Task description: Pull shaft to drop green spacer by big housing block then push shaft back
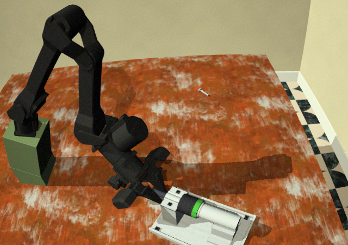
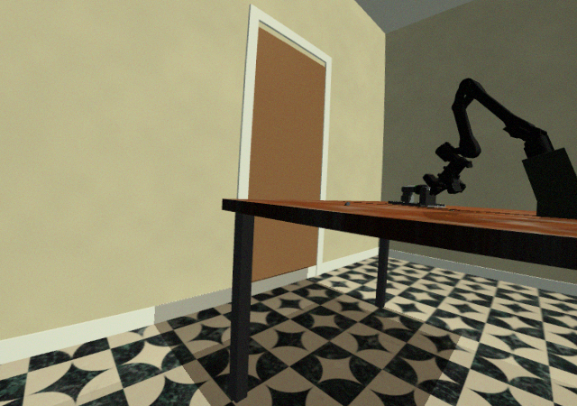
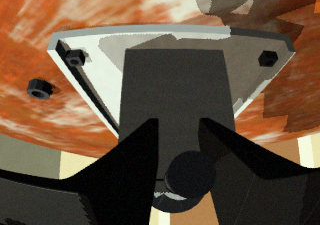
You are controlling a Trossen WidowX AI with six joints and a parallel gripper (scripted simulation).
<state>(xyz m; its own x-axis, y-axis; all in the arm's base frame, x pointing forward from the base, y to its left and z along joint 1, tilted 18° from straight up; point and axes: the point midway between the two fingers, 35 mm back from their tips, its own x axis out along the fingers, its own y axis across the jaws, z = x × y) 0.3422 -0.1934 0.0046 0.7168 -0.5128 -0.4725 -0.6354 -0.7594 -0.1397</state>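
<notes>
Right now the dark shaft is 50 mm ahead of my hand and 40 mm to the right of it. The rest, counted from my hand: fixture 100 mm ahead, 80 mm to the right, 30 mm below; then green spacer 90 mm ahead, 70 mm to the right.
</notes>
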